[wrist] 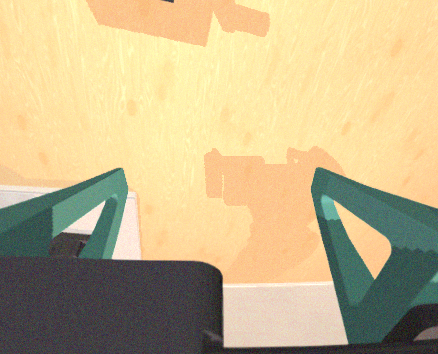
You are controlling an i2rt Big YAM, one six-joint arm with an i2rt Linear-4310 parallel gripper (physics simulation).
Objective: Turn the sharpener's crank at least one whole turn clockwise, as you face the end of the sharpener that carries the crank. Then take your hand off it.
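Note:
The sharpener's body and crank do not show in the wrist view. At the top edge a small dark sliver, perhaps part of the sharpener's base, shows above a blocky shadow. A narrower shadow, shaped like a crank, sticks out to the right of it. My gripper is open, with its two green fingers wide apart and nothing between them. It hangs above the wooden table, away from the dark sliver. The crank's present angle cannot be seen.
The gripper's own shadow lies on the table between and below the fingertips. A white-edged surface shows behind the left finger, with a dark thing seen through the finger's opening. A pale surface lies past the table's edge at the bottom.

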